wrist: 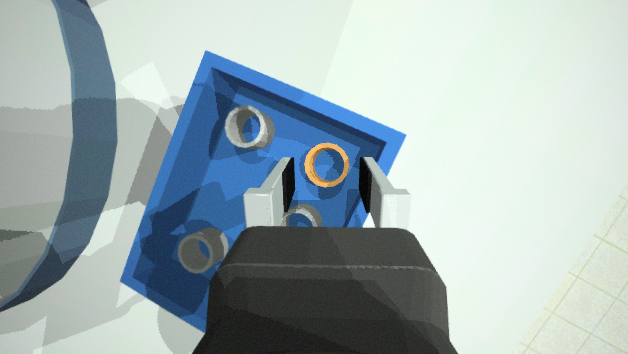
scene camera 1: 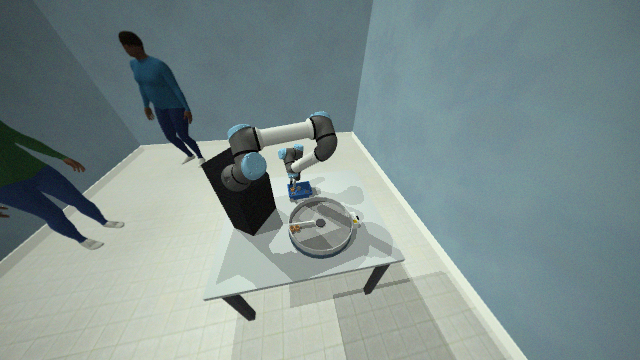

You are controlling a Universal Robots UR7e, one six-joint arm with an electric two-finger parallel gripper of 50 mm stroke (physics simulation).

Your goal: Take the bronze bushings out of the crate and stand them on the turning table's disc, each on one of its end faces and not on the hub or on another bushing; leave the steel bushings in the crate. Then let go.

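Frame: origin at the arm's base, x ahead, y left, z up, level; millimetres.
Seen in the pictures: gripper, fingertip midpoint: [wrist: 326, 173] [scene camera 1: 292, 185]; arm's base at its link origin: [scene camera 1: 236, 178].
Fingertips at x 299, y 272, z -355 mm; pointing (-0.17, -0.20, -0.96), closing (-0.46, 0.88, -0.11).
Note:
Offsets run from my fingertips to a thing's middle. "spot": to the spot under its first point.
The blue crate {dy -36, dx +53, dz -29 mm} [scene camera 1: 304, 197] [wrist: 300, 96] stands behind the turning table. In the wrist view a bronze bushing {dy -5, dx -4, dz -36 mm} [wrist: 309, 169] stands upright in it. Steel bushings also stand in it: one at the upper left [wrist: 268, 131], one at the lower left [wrist: 218, 246], and one {dy -2, dx +49, dz -36 mm} [wrist: 315, 214] partly hidden by the gripper body. My gripper [scene camera 1: 293, 187] [wrist: 326, 173] is open and empty over the crate, its fingers to either side of the bronze bushing in the wrist view. Bronze bushings {dy -418, dx -7, dz +11 mm} [scene camera 1: 295, 228] sit close together on the disc {dy -402, dx +150, dz -2 mm} [scene camera 1: 325, 242], near its left rim; their exact pose is too small to tell.
The turning table's raised rim [scene camera 1: 320, 253] [wrist: 94, 125] surrounds the disc. A pale bar {spot: dy -404, dx +55, dz +13 mm} [scene camera 1: 306, 224] reaches from the left rim to the hub {dy -402, dx +150, dz +3 mm} [scene camera 1: 320, 223], beside the bronze bushings. A small white and yellow device {spot: dy -434, dx +393, dz +7 mm} [scene camera 1: 356, 220] is at the right rim. Two people stand at the left.

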